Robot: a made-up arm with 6 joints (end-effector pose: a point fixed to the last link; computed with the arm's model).
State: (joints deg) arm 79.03 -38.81 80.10 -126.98 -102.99 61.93
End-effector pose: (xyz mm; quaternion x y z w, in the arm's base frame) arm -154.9 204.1 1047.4 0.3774 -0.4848 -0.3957 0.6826
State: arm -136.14 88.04 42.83 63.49 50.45 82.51
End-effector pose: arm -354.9 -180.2 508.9 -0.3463 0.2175 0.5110 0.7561
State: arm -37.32 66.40 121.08 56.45 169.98 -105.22
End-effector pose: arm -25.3 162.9 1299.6 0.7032 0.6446 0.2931 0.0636
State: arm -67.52 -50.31 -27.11 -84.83 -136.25 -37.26
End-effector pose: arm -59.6 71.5 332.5 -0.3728 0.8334 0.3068 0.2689
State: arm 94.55 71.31 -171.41 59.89 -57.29 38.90
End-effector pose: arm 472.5 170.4 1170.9 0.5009 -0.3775 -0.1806 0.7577
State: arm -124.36 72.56 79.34 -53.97 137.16 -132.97
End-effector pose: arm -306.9 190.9 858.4 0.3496 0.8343 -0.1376 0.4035
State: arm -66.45 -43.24 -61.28 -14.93 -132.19 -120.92
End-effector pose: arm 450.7 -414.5 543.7 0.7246 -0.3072 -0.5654 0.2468
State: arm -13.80 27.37 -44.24 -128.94 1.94 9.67
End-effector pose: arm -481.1 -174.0 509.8 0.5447 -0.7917 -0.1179 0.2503
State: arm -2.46 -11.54 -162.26 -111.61 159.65 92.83
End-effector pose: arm -232.4 -397.1 932.3 0.7227 -0.4399 -0.5178 0.1272
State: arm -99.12 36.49 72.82 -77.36 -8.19 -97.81
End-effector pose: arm 141.0 79.0 1015.7 -0.8209 -0.0312 -0.3741 0.4304
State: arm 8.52 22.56 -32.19 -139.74 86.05 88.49
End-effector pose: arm -381.8 -213.1 67.5 -0.7055 0.4859 0.2305 0.4616
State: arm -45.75 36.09 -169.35 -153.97 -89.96 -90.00
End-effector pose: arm -76.8 84.5 537.2 0.8413 0.4436 -0.2692 0.1515
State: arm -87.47 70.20 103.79 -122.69 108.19 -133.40
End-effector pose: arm -467.2 -18.4 756.6 -0.3397 0.6908 -0.6191 0.1554
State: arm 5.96 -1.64 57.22 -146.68 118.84 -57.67
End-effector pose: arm 96.3 495.9 476.5 -0.8122 -0.5571 0.0115 0.1725
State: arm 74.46 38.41 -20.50 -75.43 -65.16 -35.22
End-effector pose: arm -474.9 -131.7 912.0 0.0555 -0.7358 -0.2791 0.6144
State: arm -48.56 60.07 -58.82 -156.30 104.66 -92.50
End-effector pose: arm 52.8 -158.7 229.5 0.7101 -0.0202 -0.5914 0.3816
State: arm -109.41 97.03 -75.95 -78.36 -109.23 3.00
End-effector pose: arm -9.8 552.5 611.6 0.4864 0.6174 0.6080 0.1121
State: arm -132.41 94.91 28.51 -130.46 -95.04 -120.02
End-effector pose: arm 23.1 260.9 623.1 -0.4918 -0.6556 0.4849 0.3053
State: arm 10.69 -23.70 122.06 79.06 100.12 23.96
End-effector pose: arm -60.3 214.9 645.1 0.2196 0.4465 -0.8598 0.1150
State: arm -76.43 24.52 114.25 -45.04 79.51 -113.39
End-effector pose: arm -249.9 100.4 799.9 -0.2140 0.3090 -0.6359 0.6741
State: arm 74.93 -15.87 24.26 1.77 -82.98 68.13
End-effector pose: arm -947.0 477.3 420.6 -0.0379 0.9505 0.2504 0.1801
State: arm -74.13 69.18 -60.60 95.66 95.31 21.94
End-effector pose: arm -142.2 28.1 439.4 0.0667 0.5302 0.7872 0.3078
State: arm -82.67 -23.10 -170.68 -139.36 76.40 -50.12
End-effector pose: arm -441.9 -27.2 896.1 0.0834 -0.7932 -0.3572 0.4861
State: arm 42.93 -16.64 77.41 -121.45 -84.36 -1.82
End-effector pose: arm -343.1 116.8 810.5 0.1996 -0.4824 -0.7324 0.4371
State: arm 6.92 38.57 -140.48 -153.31 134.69 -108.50
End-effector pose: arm -272.6 -311.1 598.5 -0.2316 0.2984 -0.7746 0.5072
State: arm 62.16 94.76 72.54 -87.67 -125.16 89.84
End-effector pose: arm -39.2 308.7 -33.9 -0.3875 -0.7861 0.4627 0.1333
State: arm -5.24 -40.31 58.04 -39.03 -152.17 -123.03
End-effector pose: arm -581.6 358.4 170.9 -0.1472 0.5301 -0.7764 0.3075
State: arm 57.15 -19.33 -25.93 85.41 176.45 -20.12
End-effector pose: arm -530.1 -216.6 294.0 0.0074 -0.2048 -0.9420 0.2659
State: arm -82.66 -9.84 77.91 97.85 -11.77 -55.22
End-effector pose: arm -261.4 162.4 1157.0 0.5082 -0.4467 -0.3307 0.6579
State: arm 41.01 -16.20 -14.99 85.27 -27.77 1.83
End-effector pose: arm -245.5 504.4 -40.4 -0.3256 -0.0615 0.3080 0.8918
